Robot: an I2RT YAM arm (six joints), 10 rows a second.
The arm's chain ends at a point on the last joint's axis. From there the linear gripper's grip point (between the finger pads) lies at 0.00 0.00 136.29 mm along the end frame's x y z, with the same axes.
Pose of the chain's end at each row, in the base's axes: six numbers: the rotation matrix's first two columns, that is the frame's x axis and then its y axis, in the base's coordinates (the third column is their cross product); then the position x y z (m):
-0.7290 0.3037 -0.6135 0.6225 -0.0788 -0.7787 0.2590 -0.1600 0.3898
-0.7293 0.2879 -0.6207 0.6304 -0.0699 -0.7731 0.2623 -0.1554 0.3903
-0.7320 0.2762 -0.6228 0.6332 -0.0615 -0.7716 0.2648 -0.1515 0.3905
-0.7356 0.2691 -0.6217 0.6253 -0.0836 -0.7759 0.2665 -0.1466 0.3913
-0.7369 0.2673 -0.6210 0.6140 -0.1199 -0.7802 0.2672 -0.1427 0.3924
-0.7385 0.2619 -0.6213 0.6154 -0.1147 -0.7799 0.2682 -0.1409 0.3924
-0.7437 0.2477 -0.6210 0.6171 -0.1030 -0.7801 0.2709 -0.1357 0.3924
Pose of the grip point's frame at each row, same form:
-0.7290 0.3037 -0.6135 0.6225 -0.0788 -0.7787 0.2202 -0.2894 0.3719
-0.7293 0.2879 -0.6207 0.6304 -0.0699 -0.7731 0.2261 -0.2856 0.3725
-0.7320 0.2762 -0.6228 0.6332 -0.0615 -0.7716 0.2305 -0.2822 0.3728
-0.7356 0.2691 -0.6217 0.6253 -0.0836 -0.7759 0.2310 -0.2774 0.3767
-0.7369 0.2673 -0.6210 0.6140 -0.1199 -0.7802 0.2286 -0.2730 0.3821
-0.7385 0.2619 -0.6213 0.6154 -0.1147 -0.7799 0.2306 -0.2715 0.3820
-0.7437 0.2477 -0.6210 0.6171 -0.1030 -0.7801 0.2358 -0.2670 0.3820

